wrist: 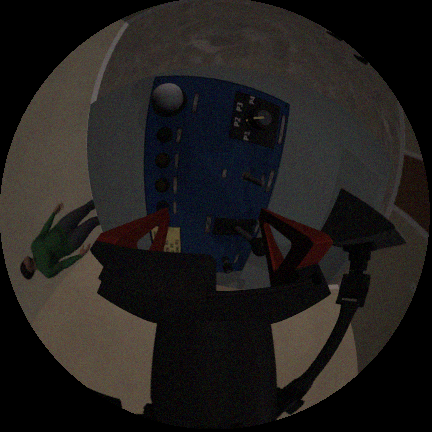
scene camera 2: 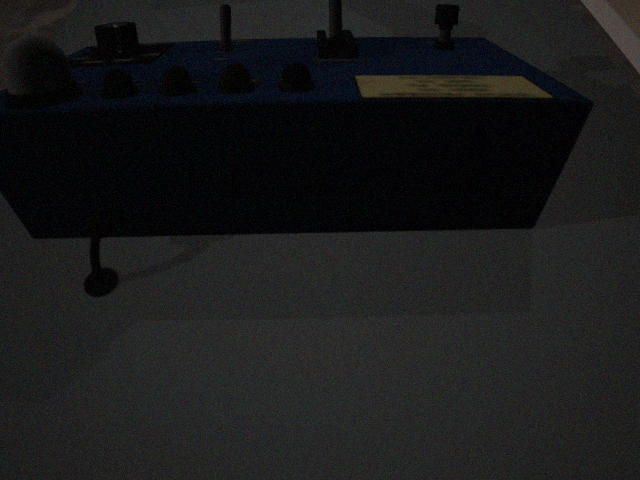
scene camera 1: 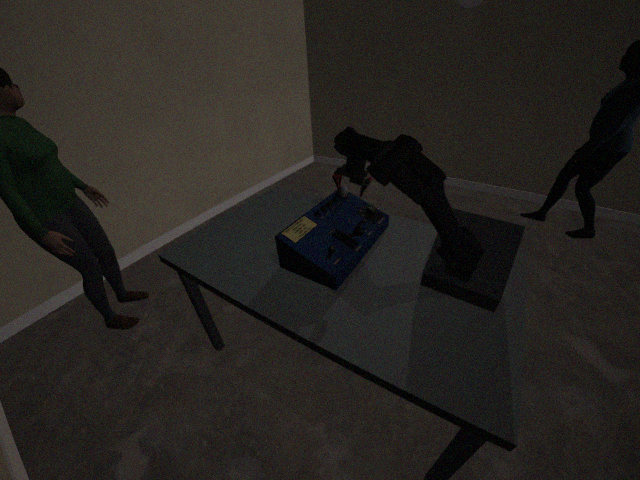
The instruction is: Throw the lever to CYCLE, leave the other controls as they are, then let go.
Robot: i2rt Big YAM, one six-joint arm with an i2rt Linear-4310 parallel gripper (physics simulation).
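Frame: origin at the arm's base, x back, y right, z up, level; metres.
Seen in the pictures: gripper, fingertip midpoint: (wrist: 213, 212) (scene camera 1: 349, 192); arm's base, link origin: (wrist: 359, 245) (scene camera 1: 463, 261).
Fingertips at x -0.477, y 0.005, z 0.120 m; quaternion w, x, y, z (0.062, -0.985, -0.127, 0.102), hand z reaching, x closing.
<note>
Offsets run from my fingertips to a thing's top centre. "spot": to the spot under its first point.
The blue control panel (scene camera 1: 320, 253) (scene camera 2: 268, 51) (wrist: 205, 150) sits on the table. Its lever {dy -0.097, dx +0.075, dz -0.099 m} (scene camera 2: 335, 20) (wrist: 245, 233) rises from a black slot {spot: dy -0.105, dx +0.046, dz -0.141 m} (scene camera 1: 343, 237) (wrist: 225, 226). In the wrist view the lever leans to the right end of the slot, its dark ball knob {dy -0.095, dx +0.084, dz -0.075 m} (wrist: 258, 245) beside the right red finger. The labels by the slot are too dark to read. My gripper (scene camera 1: 351, 191) (wrist: 213, 212) is open and empty, above the panel near the white dome in scene camera 1. It does not show in scene camera 2.
The panel also bears a rotary dial {dy +0.138, dx +0.022, dz -0.116 m} (scene camera 2: 117, 38) (wrist: 262, 118), a toggle {dy +0.021, dx +0.048, dz -0.114 m} (scene camera 2: 225, 26) (wrist: 253, 178), a small knob {dy -0.217, dx +0.077, dz -0.108 m} (scene camera 2: 445, 20) (wrist: 227, 264), a white dome {spot: dy +0.109, dx -0.118, dz -0.066 m} (scene camera 1: 342, 191) (scene camera 2: 36, 66) (wrist: 168, 97), several dark round caps and a yellow plate {spot: dy -0.207, dx -0.094, dz -0.100 m} (scene camera 1: 299, 228) (scene camera 2: 449, 86). Two people stand beyond the table.
</note>
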